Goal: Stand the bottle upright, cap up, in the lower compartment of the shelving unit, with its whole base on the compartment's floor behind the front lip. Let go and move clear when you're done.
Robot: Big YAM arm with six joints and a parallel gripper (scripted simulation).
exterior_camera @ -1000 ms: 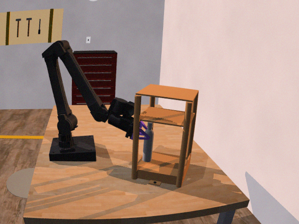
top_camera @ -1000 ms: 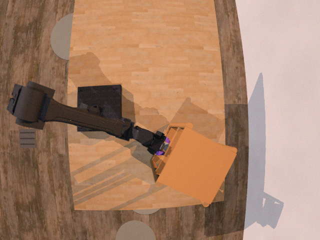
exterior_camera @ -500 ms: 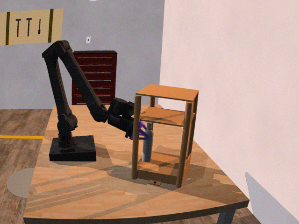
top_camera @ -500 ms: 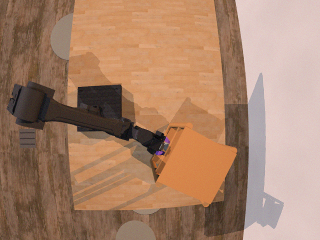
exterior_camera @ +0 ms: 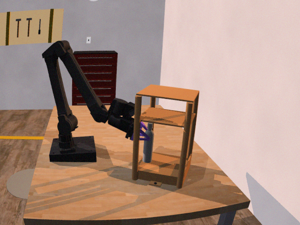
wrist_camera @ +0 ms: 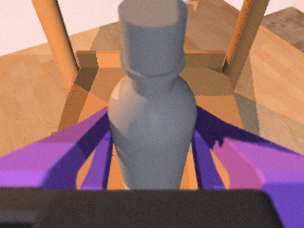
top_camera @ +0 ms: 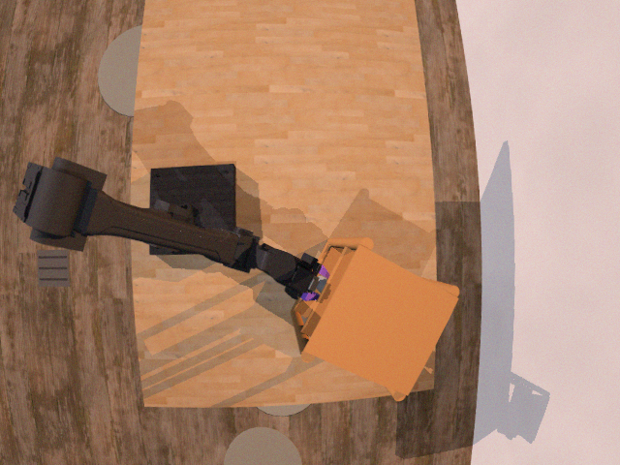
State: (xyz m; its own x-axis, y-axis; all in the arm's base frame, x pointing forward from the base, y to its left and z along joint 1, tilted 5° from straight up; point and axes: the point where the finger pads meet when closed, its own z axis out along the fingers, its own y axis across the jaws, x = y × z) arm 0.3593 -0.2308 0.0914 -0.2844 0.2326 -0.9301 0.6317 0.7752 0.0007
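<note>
The grey bottle lies right at my hand. Also, from my hand: shelving unit (60 mm ahead, 50 mm to the right, 20 mm above).
</note>
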